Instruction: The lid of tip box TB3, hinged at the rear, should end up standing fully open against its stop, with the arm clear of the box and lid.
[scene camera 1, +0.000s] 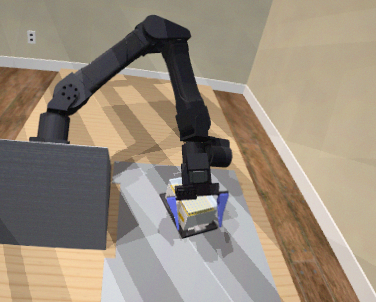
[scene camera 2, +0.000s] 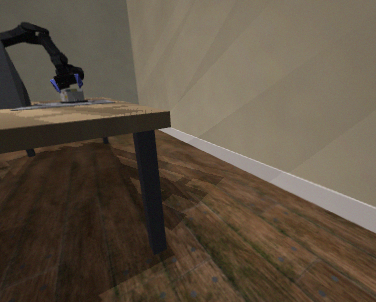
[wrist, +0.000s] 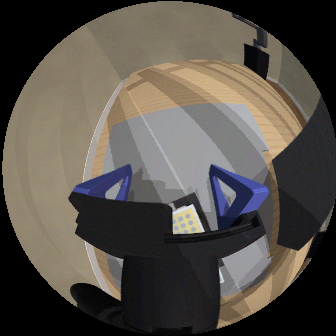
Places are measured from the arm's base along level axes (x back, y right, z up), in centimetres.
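Pixels of known places: gripper, fingertip midpoint: (scene camera 1: 199, 229) (scene camera 2: 69, 89) (wrist: 170, 168); arm's base, origin of the base link: (scene camera 1: 50, 152).
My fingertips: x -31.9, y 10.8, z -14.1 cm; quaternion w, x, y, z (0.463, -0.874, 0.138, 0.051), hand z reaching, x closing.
Ahead of a thing's pixels: the offset from my fingertips to its middle. "spot": to the spot under its first point. Level surfaces: height alone.
Tip box TB3 @(dy -11.2, dx -1.6, dz -3.1 cm) (scene camera 1: 201, 220) (scene camera 2: 73, 96) (wrist: 187, 220) is a whitish box with a yellow, dotted top face. It sits upright in a dark base frame @(spot: dy -3.2, dx +0.8, dz -6.1 cm) (scene camera 1: 187, 234) (wrist: 198, 204). In the first scene view, a pale edge shows behind the gripper at the box's rear; I cannot tell whether it is the lid or how far the lid stands open. My gripper (scene camera 1: 199, 226) (scene camera 2: 69, 90) (wrist: 170, 168) is open and empty. Its blue fingers point down, one on either side of the box in the first scene view, with its dark body over the rear part and hiding it.
A grey mat @(dz -6.9 cm) (scene camera 1: 150, 270) (wrist: 165, 135) lies under the box on the wooden table (scene camera 1: 45, 270) (scene camera 2: 85, 123) (wrist: 160, 90). A large dark grey block (scene camera 1: 52, 195) (wrist: 307, 185) stands at the left in the first scene view, in front of the arm's base. A wall rises beyond the table's right side.
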